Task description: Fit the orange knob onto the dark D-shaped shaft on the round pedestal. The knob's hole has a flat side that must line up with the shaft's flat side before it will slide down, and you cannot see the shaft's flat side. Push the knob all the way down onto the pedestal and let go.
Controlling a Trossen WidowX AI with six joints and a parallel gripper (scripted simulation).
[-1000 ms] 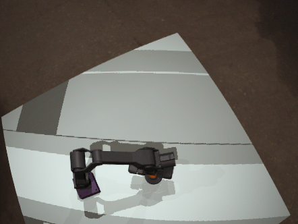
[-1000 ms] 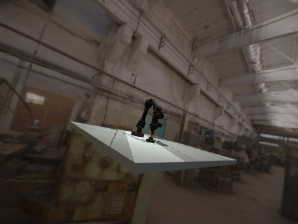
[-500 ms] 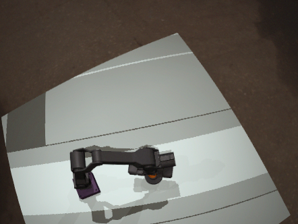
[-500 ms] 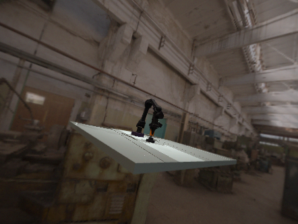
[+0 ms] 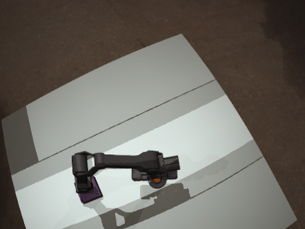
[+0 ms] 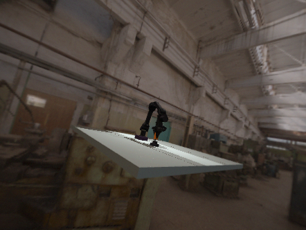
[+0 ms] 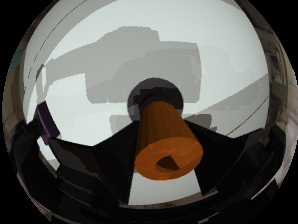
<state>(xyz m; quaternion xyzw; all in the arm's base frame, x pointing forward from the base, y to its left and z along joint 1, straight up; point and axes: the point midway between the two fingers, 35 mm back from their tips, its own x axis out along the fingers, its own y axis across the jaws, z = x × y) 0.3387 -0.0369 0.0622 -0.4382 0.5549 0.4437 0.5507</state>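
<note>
My gripper tip is now 2 cm below the orange knob. The rest, counted from my gripper tip: dark round pedestal 4 cm below.
</note>
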